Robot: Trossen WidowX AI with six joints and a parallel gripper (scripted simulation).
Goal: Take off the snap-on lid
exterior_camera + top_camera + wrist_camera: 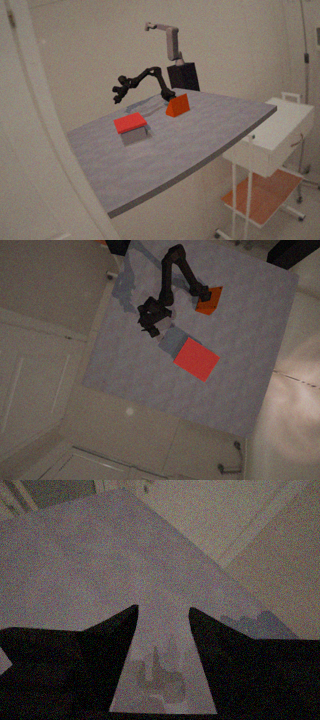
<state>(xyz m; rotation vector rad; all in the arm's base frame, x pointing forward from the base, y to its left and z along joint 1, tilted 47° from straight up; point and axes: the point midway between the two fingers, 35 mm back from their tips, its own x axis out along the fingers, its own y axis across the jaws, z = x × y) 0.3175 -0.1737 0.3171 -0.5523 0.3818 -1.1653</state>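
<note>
My gripper tip is now 110 mm short of the red lid, 390 mm to the right of it and 50 mm above it. From my gripper tip the other things lie so: grey storage box 110 mm ahead, 390 mm to the left, 110 mm below.
</note>
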